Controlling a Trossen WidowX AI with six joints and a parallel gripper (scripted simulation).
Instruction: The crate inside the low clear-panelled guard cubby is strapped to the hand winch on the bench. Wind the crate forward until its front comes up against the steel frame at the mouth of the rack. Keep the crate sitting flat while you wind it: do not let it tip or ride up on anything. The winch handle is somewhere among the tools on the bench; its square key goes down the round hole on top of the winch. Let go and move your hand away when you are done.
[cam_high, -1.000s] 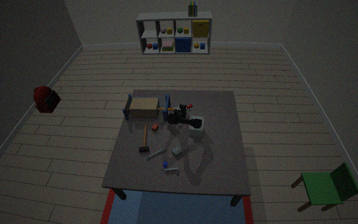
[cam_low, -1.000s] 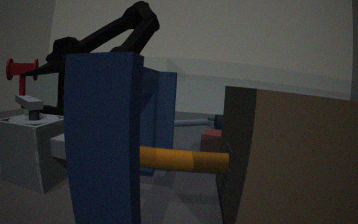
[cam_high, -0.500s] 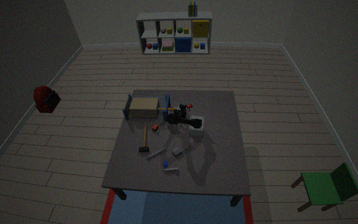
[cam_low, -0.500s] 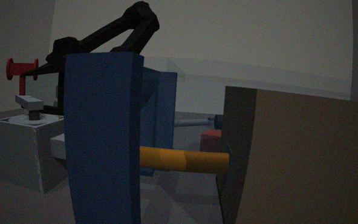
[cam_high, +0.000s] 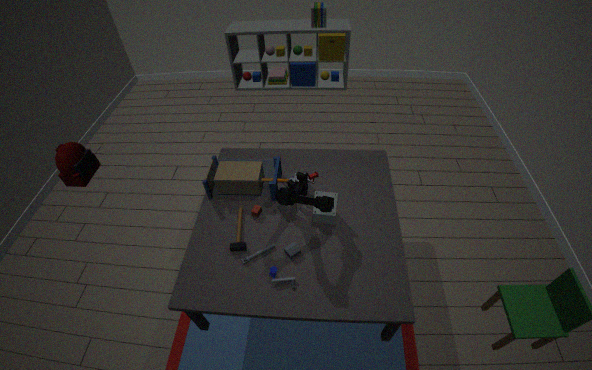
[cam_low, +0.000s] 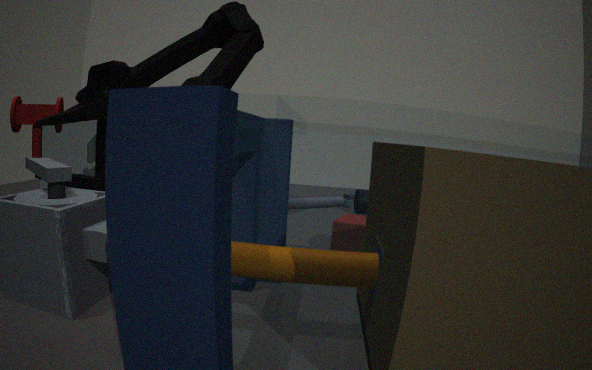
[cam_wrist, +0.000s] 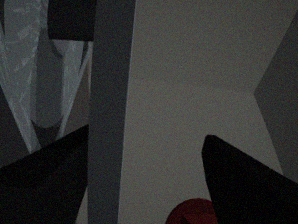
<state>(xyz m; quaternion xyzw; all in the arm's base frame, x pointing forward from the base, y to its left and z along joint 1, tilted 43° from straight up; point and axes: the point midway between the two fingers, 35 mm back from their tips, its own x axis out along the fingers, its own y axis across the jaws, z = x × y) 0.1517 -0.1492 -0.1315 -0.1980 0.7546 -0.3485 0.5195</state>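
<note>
Right now my gripper tip is 2 cm to the right of the grey winch handle, 1 cm past it and 1 cm above it. The rest, counted from my gripper tip: red knob (4 cm to the left, 4 cm behind, 2 cm above); then grey winch (10 cm below, 3 cm to the right, 3 cm ahead); then blue steel frame (21 cm ahead, 2 cm below, 1 cm to the right).
</note>
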